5 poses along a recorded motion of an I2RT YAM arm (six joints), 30 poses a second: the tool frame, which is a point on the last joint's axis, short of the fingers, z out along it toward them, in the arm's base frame.
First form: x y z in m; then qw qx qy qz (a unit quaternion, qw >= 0).
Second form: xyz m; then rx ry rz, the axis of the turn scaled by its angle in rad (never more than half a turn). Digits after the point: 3 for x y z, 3 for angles.
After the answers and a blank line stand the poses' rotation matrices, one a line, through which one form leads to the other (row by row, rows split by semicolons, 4 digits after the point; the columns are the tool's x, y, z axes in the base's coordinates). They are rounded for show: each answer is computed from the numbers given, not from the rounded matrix.
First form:
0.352, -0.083, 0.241, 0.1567, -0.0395, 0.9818, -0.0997
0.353, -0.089, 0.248, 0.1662, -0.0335, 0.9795, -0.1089
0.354, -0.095, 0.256, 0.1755, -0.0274, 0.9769, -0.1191
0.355, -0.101, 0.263, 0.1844, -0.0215, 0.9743, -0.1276
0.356, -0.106, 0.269, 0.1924, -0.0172, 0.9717, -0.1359
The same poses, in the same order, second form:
0.352, -0.083, 0.241, -0.113, 2.810, -0.285
0.353, -0.089, 0.248, -0.095, 2.789, -0.310
0.354, -0.095, 0.256, -0.078, 2.767, -0.337
0.355, -0.101, 0.263, -0.061, 2.747, -0.360
0.356, -0.106, 0.269, -0.048, 2.727, -0.381

-0.9478 -0.0463 0.3156; -0.1088 0.9770 -0.1834; -0.2998 -0.2082 -0.9310
-0.9425 -0.0294 0.3329; -0.1018 0.9740 -0.2022; -0.3183 -0.2245 -0.9210
-0.9369 -0.0117 0.3494; -0.0953 0.9701 -0.2231; -0.3363 -0.2423 -0.9100
-0.9311 0.0052 0.3648; -0.0890 0.9665 -0.2407; -0.3538 -0.2566 -0.8994
-0.9254 0.0189 0.3786; -0.0857 0.9625 -0.2575; -0.3692 -0.2707 -0.8890

